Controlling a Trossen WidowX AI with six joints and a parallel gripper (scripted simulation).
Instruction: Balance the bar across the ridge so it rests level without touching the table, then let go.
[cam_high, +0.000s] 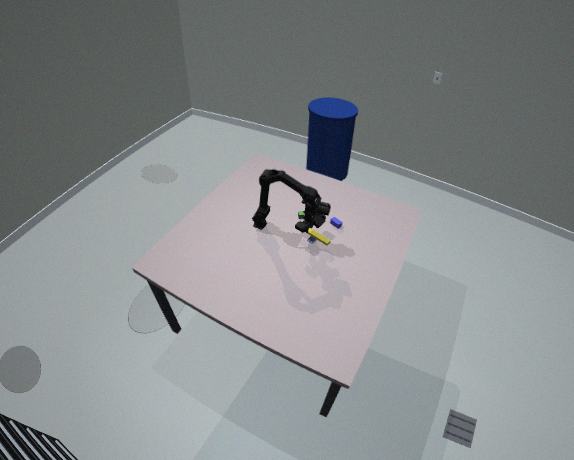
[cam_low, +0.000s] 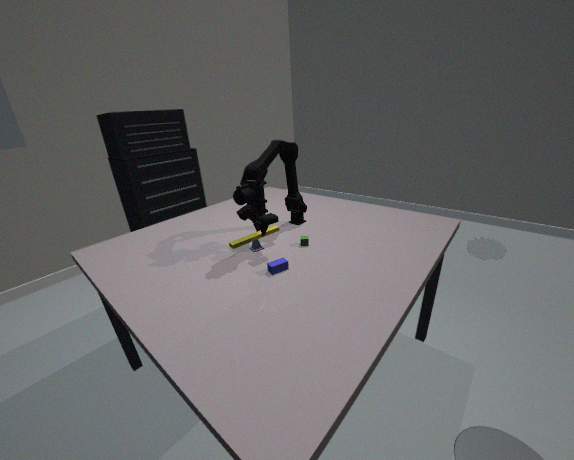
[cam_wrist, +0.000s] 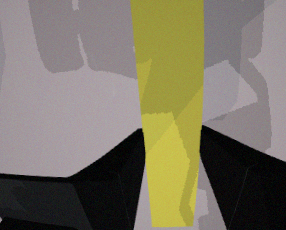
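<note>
Now: the yellow bar 30 mm ahead of my gripper tip and 10 mm to the right of it. Also, from my gripper tip: green cube 120 mm behind, 140 mm to the left, 40 mm below; blue block 100 mm ahead, 180 mm to the left, 40 mm below.
</note>
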